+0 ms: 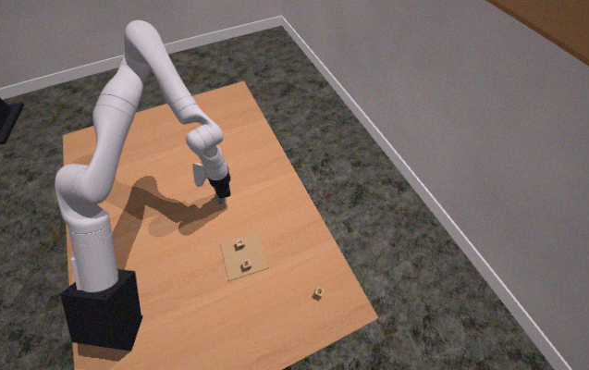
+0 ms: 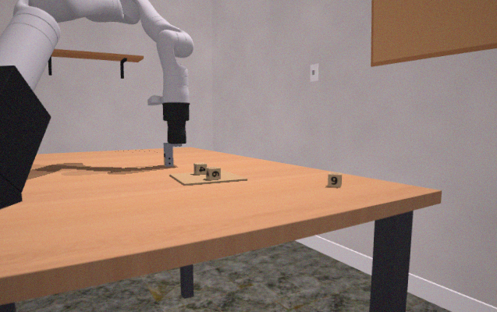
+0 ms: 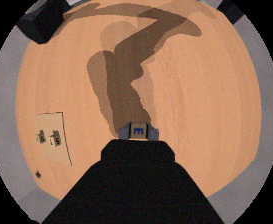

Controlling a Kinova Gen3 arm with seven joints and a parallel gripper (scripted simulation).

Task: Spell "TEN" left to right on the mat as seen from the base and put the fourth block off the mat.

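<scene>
The mat lies 80 mm ahead of my hand, 240 mm to the right of it and 20 mm below it.
</scene>
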